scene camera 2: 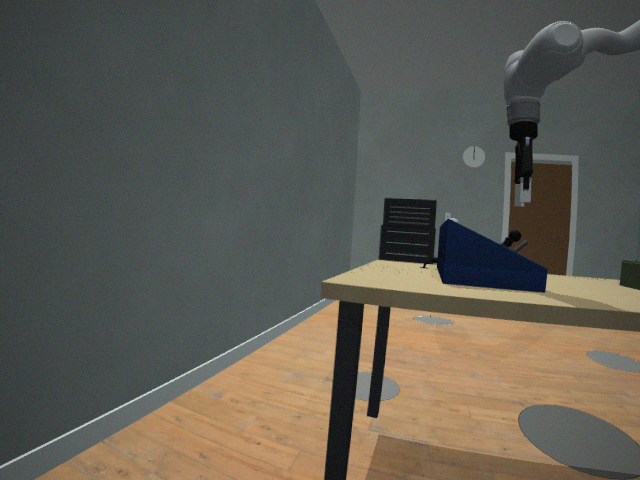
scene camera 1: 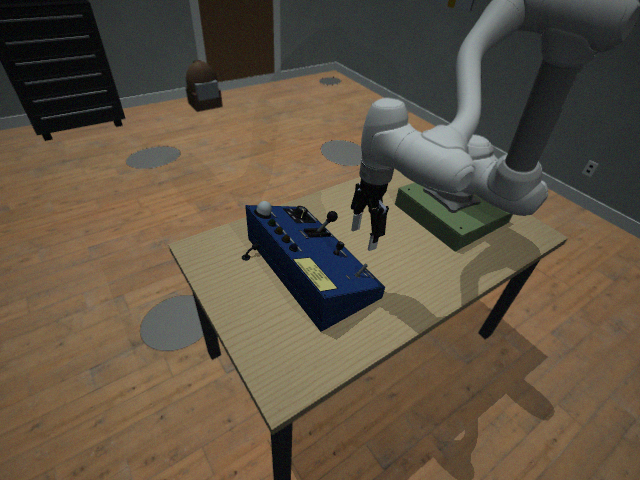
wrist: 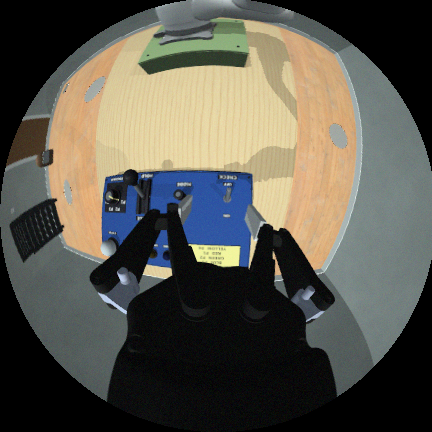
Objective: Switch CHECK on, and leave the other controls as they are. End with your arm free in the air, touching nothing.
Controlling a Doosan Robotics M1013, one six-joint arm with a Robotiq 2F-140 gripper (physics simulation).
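Places are measured from the arm's base along level axes (x down, y ahead, z right), in metres.
Pixels of known places: gripper, fingertip midpoint: (scene camera 2: 521, 204) (scene camera 1: 363, 239) (wrist: 218, 207); arm's base, origin of the base link: (scene camera 1: 451, 196).
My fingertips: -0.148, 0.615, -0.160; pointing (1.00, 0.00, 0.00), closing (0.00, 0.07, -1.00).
Observation:
Ahead of a thing's pixels: the offset from my fingertips to its middle, as dx, dy, dz. "*": to the spot under its first point.
The blue control box {+0.142, +0.088, +0.153} (scene camera 1: 349, 304) (scene camera 2: 485, 260) (wrist: 210, 232) stands on the table. Its CHECK switch {+0.116, +0.002, -0.023} (scene camera 1: 361, 270) (scene camera 2: 521, 246) (wrist: 228, 194) is a small grey lever near one end of the sloped face. The lever leans toward the OFF label {* +0.151, -0.016, -0.025} (wrist: 228, 184), away from the ON label {* +0.117, +0.064, -0.027} (wrist: 226, 216). My gripper (scene camera 1: 364, 233) (scene camera 2: 522, 196) (wrist: 218, 207) hangs in the air above the box, pointing down. Its fingers stand apart with nothing between them, and the fingertips are clear of the lever. In the wrist view the lever shows between the fingertips and a little beyond them.
The black ball-topped lever (scene camera 1: 331, 216) (scene camera 2: 514, 235) (wrist: 130, 176) stands up from the box. The MODE knob {+0.122, +0.019, +0.096} (scene camera 1: 339, 247) (wrist: 179, 194) sits between it and CHECK. A white dome {* +0.035, +0.191, +0.322} (scene camera 1: 263, 208) (wrist: 108, 247) is at the far end. The green base block (scene camera 1: 439, 223) (wrist: 195, 59) carries the arm.

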